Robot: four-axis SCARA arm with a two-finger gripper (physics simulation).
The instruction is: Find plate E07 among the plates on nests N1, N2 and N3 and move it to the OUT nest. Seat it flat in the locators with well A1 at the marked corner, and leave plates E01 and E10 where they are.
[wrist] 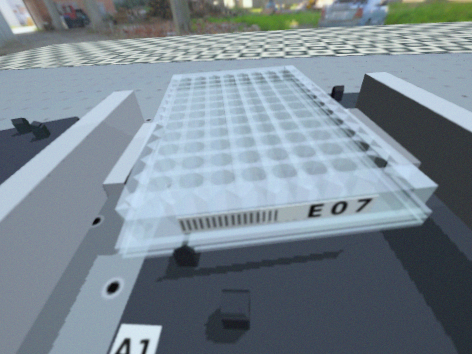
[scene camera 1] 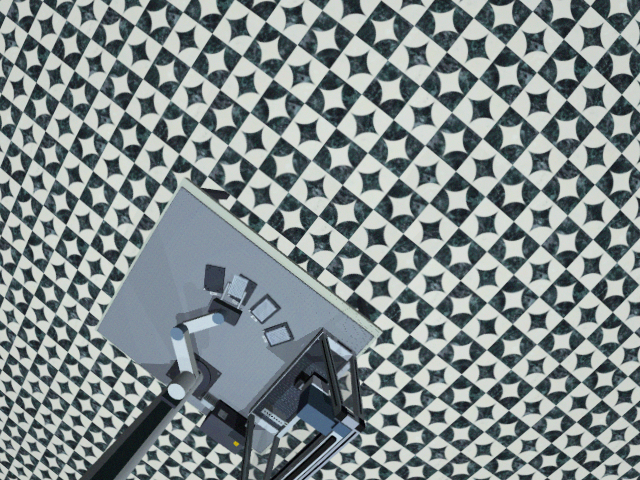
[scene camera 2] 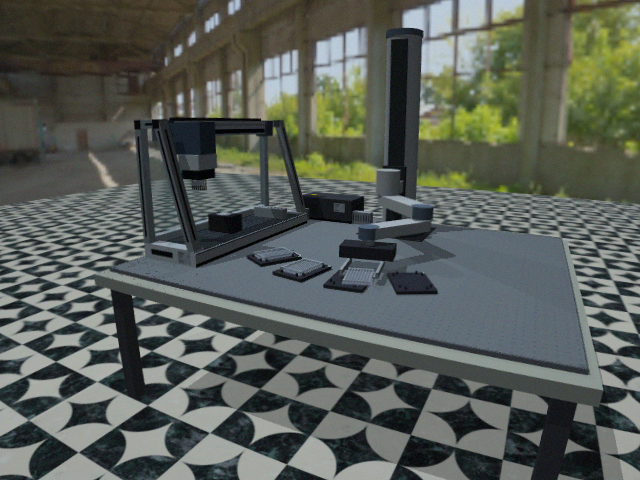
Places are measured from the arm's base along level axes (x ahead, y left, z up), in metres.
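Where they show: gripper, fingertip midpoint: [wrist: 249, 103] [scene camera 1: 237, 287] [scene camera 2: 358, 274].
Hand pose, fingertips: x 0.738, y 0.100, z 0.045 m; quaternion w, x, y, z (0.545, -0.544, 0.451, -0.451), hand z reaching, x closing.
Things, the pixels of their centre, and the offset from my fingertips. "pt": a spot on its surface instead. Level surfaces: height alone.
- plate E07 at the middle of its body: [wrist: 246, 119] [scene camera 2: 359, 276] [scene camera 1: 238, 286] dx -0.001, dy +0.001, dz -0.007 m
- white A1 mark at the middle of its body: [wrist: 133, 351] dx -0.091, dy +0.016, dz -0.021 m
- bare dark nest at the middle of its body: [scene camera 2: 411, 281] [scene camera 1: 214, 279] dx -0.068, dy +0.147, dz -0.022 m
- hanging head at a spot on its surface: [scene camera 2: 195, 144] pt dx +0.040, dy -0.587, dz +0.381 m
- table at its surface level: dz -0.032 m
- black box at a spot on its surface: [scene camera 2: 336, 206] pt dx -0.772, dy -0.430, dz +0.048 m
My gripper [scene camera 1: 236, 292] [scene camera 2: 362, 273] [wrist: 249, 103] is shut on plate E07 [scene camera 1: 238, 284] [scene camera 2: 360, 276] [wrist: 250, 125], a clear well plate whose label reads E07 in the wrist view. The plate looks about level and hangs a little above a dark nest [scene camera 1: 252, 285] [scene camera 2: 333, 282] [wrist: 300, 300], with its shadow on it. A white A1 mark [wrist: 136, 341] shows at that nest's near left corner. A bare dark nest [scene camera 1: 214, 277] [scene camera 2: 412, 282] [wrist: 25, 150] lies beside it. Two other plates, one [scene camera 1: 265, 308] [scene camera 2: 302, 267] and another [scene camera 1: 278, 334] [scene camera 2: 275, 254], sit on nests; their labels and the nest names are unreadable.
A framed machine [scene camera 1: 336, 377] [scene camera 2: 180, 206] with a hanging head [scene camera 2: 195, 144] stands on the table [scene camera 1: 155, 289] [scene camera 2: 491, 310] beyond the plates. A black box [scene camera 1: 224, 426] [scene camera 2: 336, 206] stands near the arm's column [scene camera 1: 134, 439] [scene camera 2: 403, 103].
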